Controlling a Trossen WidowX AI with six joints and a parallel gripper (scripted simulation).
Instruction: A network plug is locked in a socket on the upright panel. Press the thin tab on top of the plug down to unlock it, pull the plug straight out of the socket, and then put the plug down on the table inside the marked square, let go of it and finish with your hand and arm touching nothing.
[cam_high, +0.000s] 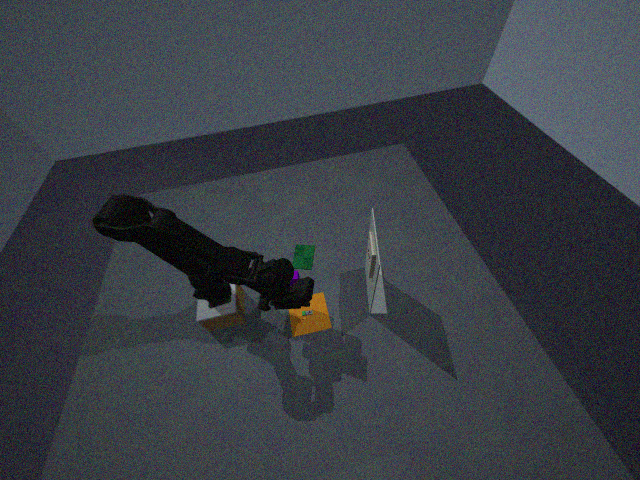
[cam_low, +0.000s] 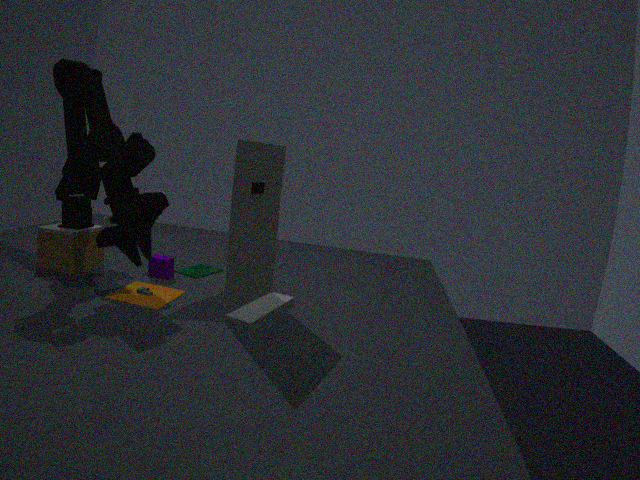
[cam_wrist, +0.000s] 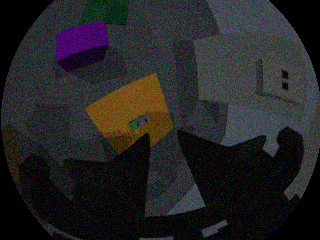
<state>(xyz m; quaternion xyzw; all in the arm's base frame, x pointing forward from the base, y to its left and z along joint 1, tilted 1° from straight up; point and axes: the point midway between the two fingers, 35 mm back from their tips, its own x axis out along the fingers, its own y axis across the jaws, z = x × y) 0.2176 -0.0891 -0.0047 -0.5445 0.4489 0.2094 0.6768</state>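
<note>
Right now my gripper tip is 6 cm above the network plug. The rest, counted from my gripper tip: orange square: 6 cm below; then upright panel: 21 cm ahead, 1 cm to the left, 7 cm above; then flat green block: 4 cm ahead, 21 cm to the left, 6 cm below.
</note>
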